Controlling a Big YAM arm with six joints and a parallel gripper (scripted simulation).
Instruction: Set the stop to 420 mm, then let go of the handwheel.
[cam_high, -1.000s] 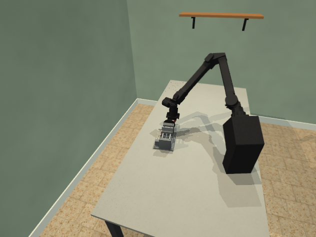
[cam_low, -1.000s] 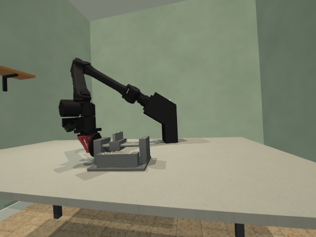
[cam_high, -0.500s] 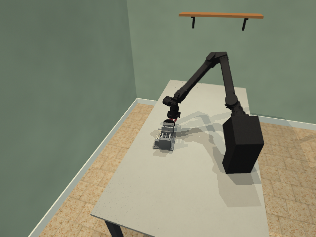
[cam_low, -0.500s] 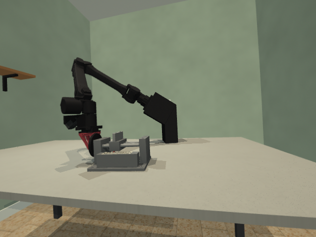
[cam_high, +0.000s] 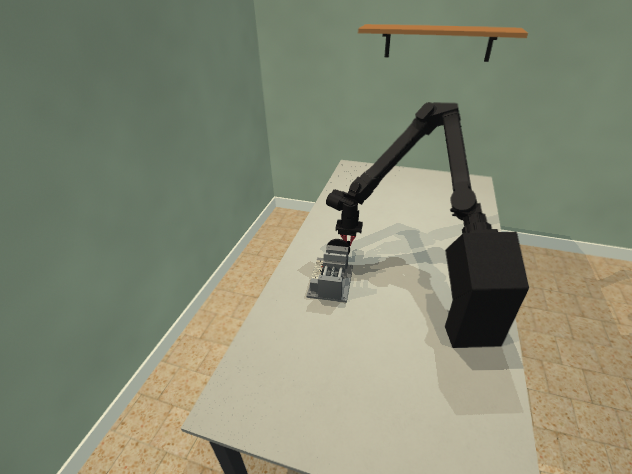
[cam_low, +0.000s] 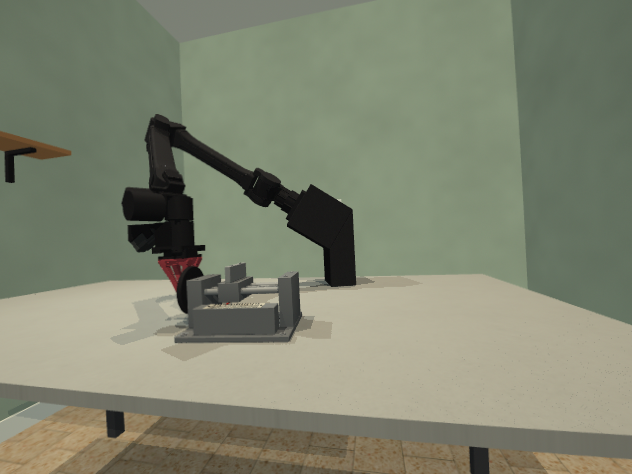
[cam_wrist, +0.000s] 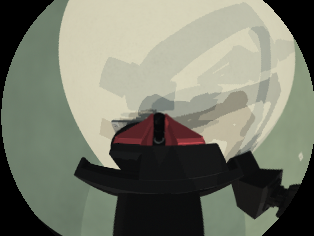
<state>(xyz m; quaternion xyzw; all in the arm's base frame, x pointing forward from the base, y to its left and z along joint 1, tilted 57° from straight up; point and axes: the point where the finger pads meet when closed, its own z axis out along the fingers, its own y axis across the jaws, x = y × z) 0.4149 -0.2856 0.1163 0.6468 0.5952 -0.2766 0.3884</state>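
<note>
Right now my hand is 13 cm to the right of the sliding stop block, 7 cm short of it and 2 cm below it.
</note>
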